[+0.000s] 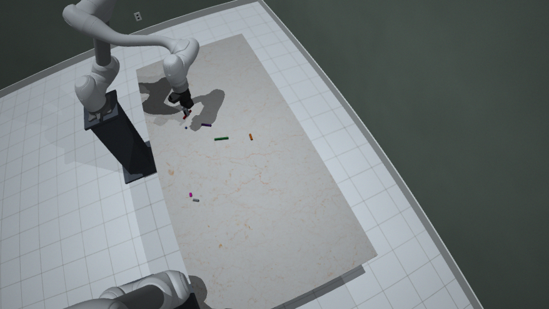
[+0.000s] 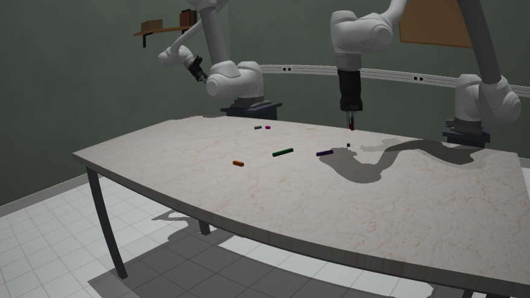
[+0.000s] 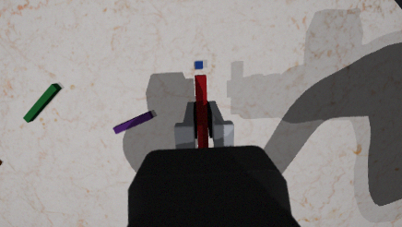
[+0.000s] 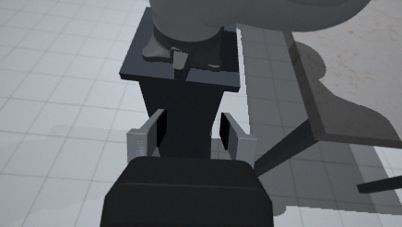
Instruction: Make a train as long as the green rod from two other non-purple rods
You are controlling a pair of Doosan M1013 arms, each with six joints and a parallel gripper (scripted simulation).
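Right now the blue rod is 40 mm behind my left hand, 30 mm to the right of it and 90 mm below it. The rest, counted from my left hand: green rod (130 mm ahead, 190 mm to the right, 90 mm below); then purple rod (80 mm ahead, 60 mm to the right, 90 mm below); then red rod (20 mm below).
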